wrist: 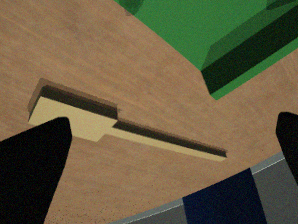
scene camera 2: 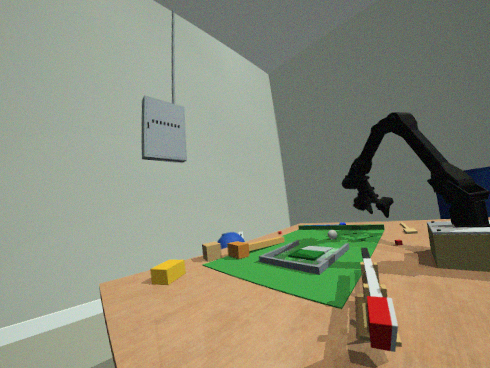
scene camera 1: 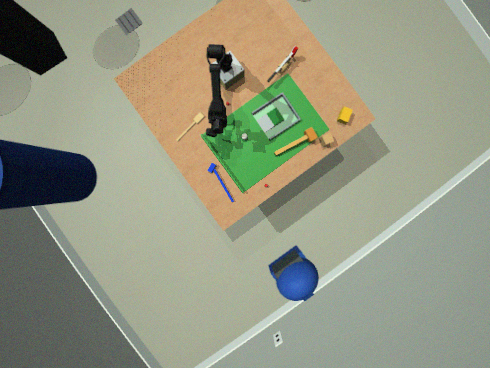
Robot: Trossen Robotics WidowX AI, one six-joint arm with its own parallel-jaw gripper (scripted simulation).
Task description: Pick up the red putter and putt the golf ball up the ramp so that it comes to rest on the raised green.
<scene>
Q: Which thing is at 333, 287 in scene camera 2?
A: A green mat.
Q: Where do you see a green mat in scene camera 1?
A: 249, 161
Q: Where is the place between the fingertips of my gripper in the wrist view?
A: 177, 125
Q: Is my gripper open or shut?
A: Open.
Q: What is my gripper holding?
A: Nothing.
</scene>
